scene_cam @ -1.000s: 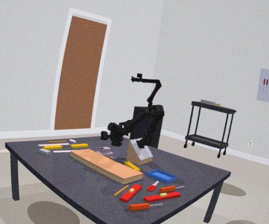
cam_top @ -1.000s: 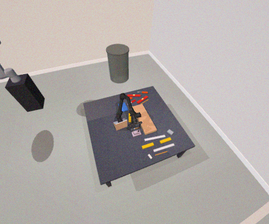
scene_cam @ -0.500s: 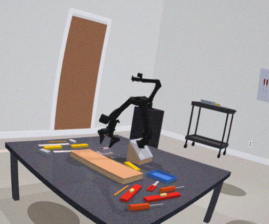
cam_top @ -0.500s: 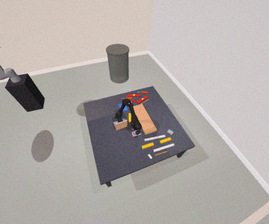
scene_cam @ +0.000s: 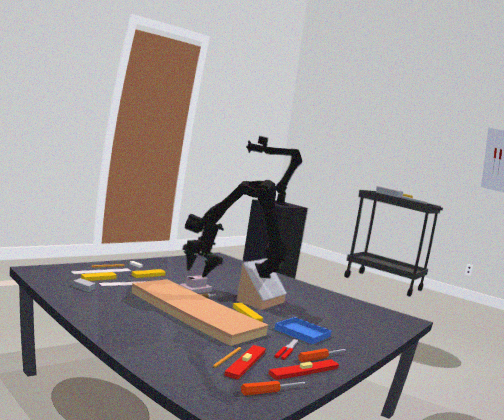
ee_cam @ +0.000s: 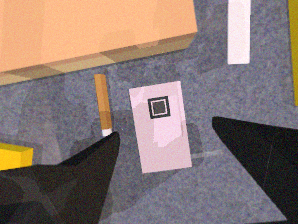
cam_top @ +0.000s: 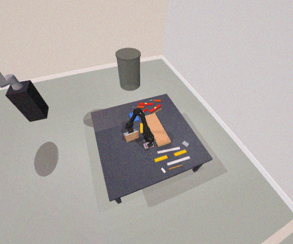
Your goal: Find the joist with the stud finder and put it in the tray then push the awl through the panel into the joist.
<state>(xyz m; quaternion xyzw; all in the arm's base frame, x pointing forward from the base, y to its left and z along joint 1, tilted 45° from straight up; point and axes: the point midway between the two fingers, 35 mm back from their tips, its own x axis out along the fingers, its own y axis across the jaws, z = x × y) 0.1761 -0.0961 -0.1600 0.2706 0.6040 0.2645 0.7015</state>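
Right now the stud finder is 30 mm below my gripper tip. From my gripper tip the other things lie so: grey block (460 mm ahead, 120 mm to the right, 60 mm below); blue tray (520 mm to the left, 70 mm behind, 60 mm below); awl (80 mm to the left, 70 mm below).
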